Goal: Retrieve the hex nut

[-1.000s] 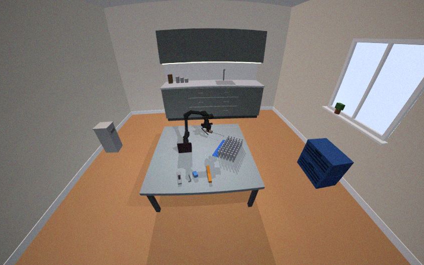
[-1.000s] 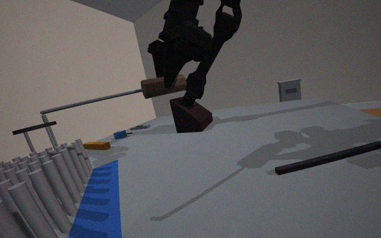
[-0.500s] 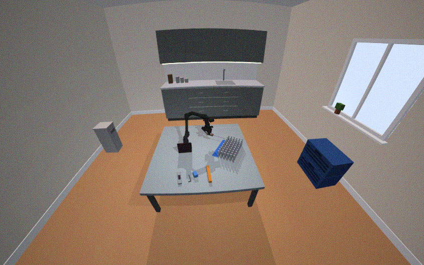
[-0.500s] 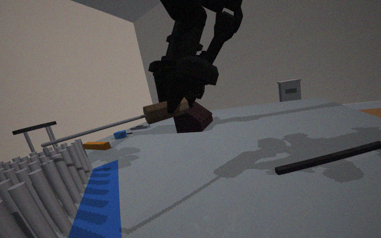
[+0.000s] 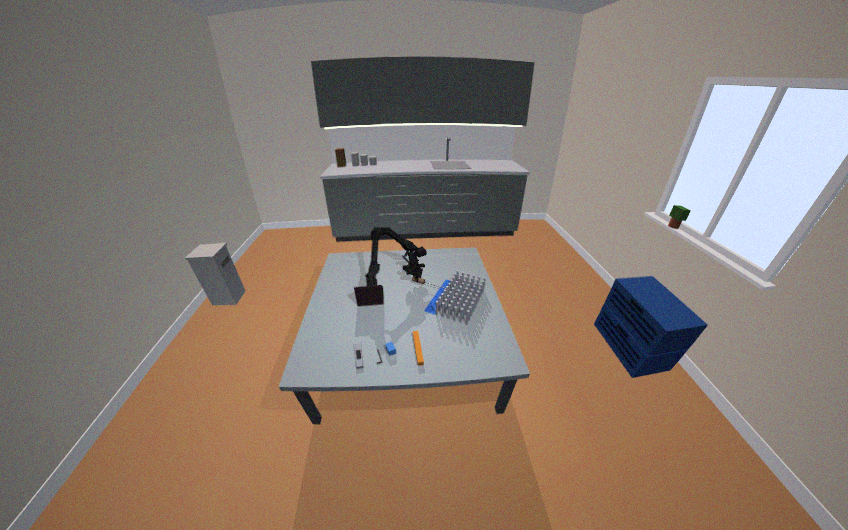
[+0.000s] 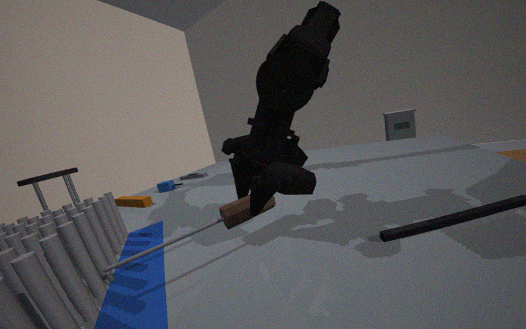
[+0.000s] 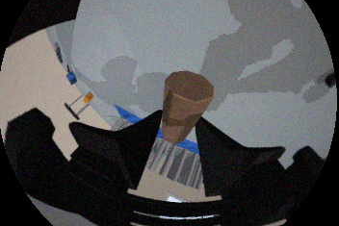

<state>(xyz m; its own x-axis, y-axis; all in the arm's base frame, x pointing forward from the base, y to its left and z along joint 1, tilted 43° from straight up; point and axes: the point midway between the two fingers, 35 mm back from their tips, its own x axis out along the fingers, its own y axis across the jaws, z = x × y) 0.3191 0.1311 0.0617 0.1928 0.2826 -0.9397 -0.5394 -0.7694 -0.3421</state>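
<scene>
Right now my gripper tip is 140 mm to the left of the blue taped strip, 130 mm short of it and 40 mm above it. Round my gripper tip: hex nut: 290 mm ahead, 190 mm to the right, 40 mm below; hook tool: 90 mm ahead, 60 mm to the right, 10 mm below; orange block: 570 mm to the right, 80 mm behind, 30 mm below.
</scene>
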